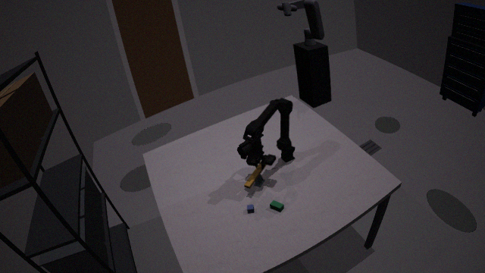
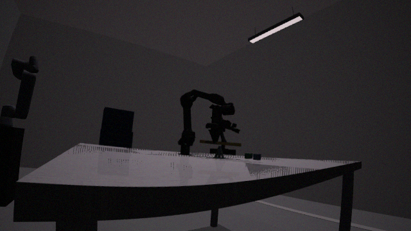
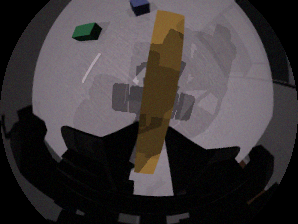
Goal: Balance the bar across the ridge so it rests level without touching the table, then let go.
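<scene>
Right now the yellow bar is 2 cm ahead of my gripper tip and 2 cm to the left of it. The rest, counted from my gripper tip: blue cube 16 cm ahead, 18 cm to the left, 7 cm below; then green block 4 cm ahead, 25 cm to the left, 7 cm below.
</scene>
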